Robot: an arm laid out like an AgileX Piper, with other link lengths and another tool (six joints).
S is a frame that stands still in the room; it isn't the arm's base.
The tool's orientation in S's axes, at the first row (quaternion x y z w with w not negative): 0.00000 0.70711 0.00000 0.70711
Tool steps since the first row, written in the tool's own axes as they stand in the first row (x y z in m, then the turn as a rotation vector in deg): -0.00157 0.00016 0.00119 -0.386 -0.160 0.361; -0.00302 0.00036 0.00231 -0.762 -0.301 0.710; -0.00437 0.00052 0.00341 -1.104 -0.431 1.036; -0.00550 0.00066 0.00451 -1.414 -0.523 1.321; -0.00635 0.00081 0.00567 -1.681 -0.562 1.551; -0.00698 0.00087 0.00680 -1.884 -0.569 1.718; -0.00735 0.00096 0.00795 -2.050 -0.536 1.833; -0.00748 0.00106 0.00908 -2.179 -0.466 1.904; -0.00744 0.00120 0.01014 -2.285 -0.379 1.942; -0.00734 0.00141 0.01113 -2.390 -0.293 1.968; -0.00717 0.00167 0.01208 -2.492 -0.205 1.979; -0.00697 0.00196 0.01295 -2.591 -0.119 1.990; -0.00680 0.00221 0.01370 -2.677 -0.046 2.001
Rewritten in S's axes. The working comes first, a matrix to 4 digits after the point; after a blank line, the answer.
The tool's axes in the first row as the columns of a matrix, in S's axes (used below as rounded here):
0.0000 0.0000 1.0000
0.0000 1.0000 0.0000
-1.0000 0.0000 0.0000

0.00119 0.00016 0.00157 0.361 -0.160 0.386; 0.00231 0.00036 0.00302 0.710 -0.301 0.762; 0.00341 0.00052 0.00437 1.036 -0.431 1.104; 0.00451 0.00066 0.00550 1.321 -0.523 1.414; 0.00567 0.00081 0.00635 1.551 -0.562 1.681; 0.00680 0.00087 0.00698 1.718 -0.569 1.884; 0.00795 0.00096 0.00735 1.833 -0.536 2.050; 0.00908 0.00106 0.00748 1.904 -0.466 2.179; 0.01014 0.00120 0.00744 1.942 -0.379 2.285; 0.01113 0.00141 0.00734 1.968 -0.293 2.390; 0.01208 0.00167 0.00717 1.979 -0.205 2.492; 0.01295 0.00196 0.00697 1.990 -0.119 2.591; 0.01370 0.00221 0.00680 2.001 -0.046 2.677
